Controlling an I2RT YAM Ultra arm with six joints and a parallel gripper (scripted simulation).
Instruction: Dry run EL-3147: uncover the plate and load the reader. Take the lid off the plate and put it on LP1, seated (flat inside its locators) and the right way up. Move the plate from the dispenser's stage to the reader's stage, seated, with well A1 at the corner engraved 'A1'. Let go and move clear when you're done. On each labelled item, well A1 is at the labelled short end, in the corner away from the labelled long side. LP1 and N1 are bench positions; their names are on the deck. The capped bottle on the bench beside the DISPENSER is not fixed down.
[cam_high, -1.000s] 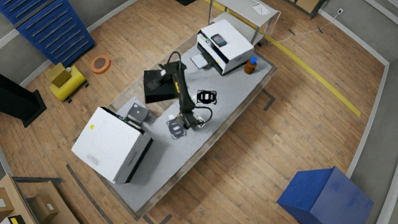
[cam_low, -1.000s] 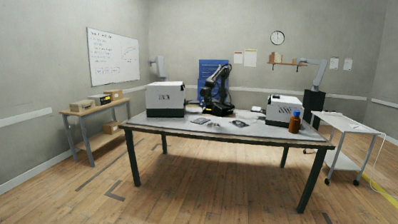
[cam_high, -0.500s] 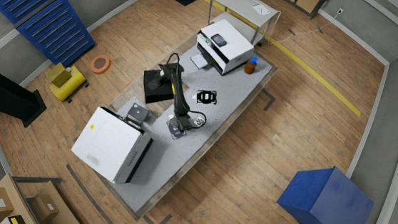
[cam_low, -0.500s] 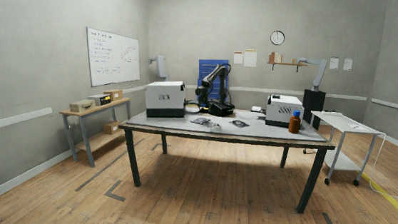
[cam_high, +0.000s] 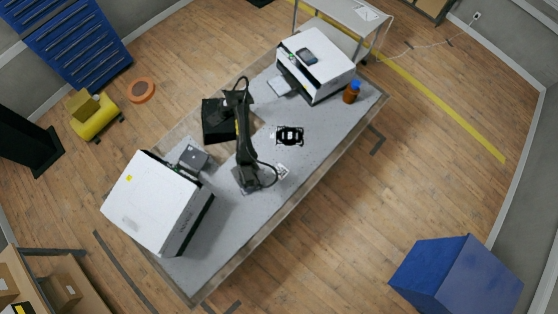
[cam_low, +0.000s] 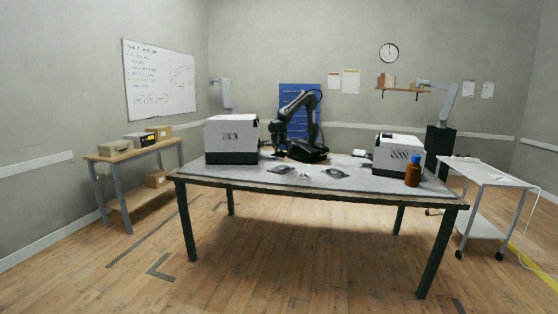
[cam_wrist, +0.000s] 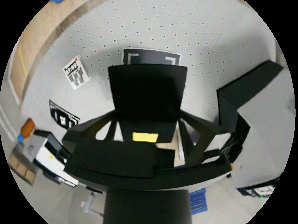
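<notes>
The dark lidded plate is right at my hand. Round my hand: brown capped bottle 50 mm ahead, 820 mm to the left.
</notes>
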